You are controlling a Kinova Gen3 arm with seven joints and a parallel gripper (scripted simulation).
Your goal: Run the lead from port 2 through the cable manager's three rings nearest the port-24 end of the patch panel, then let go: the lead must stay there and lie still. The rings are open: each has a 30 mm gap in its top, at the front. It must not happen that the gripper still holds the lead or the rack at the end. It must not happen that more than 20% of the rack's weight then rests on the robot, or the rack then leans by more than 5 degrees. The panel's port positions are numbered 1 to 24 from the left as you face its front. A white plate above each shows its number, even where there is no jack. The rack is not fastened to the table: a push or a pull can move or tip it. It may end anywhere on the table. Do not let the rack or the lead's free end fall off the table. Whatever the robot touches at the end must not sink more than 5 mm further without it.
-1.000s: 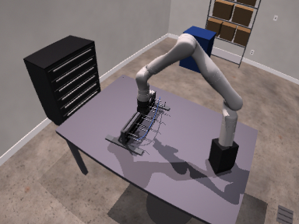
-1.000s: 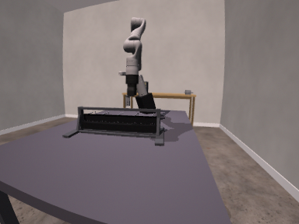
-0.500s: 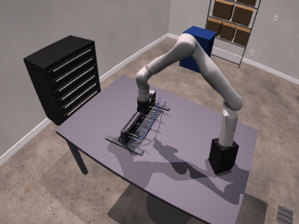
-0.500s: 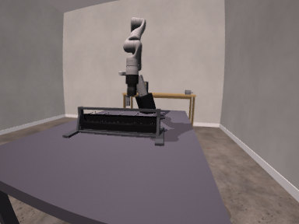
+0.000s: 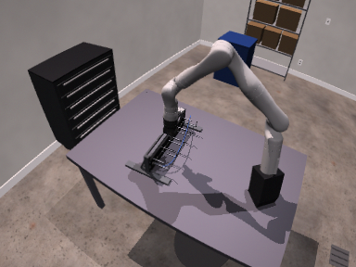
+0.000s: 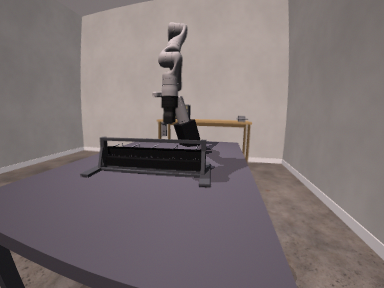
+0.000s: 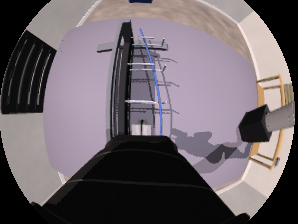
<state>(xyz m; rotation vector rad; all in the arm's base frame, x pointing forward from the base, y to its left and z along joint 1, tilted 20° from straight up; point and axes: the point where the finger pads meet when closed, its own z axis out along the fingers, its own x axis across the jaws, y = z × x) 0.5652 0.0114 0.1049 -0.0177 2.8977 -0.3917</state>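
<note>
Right now the black rack is 60 mm ahead of my hand, 50 mm to the right of it and 100 mm below it.
</note>
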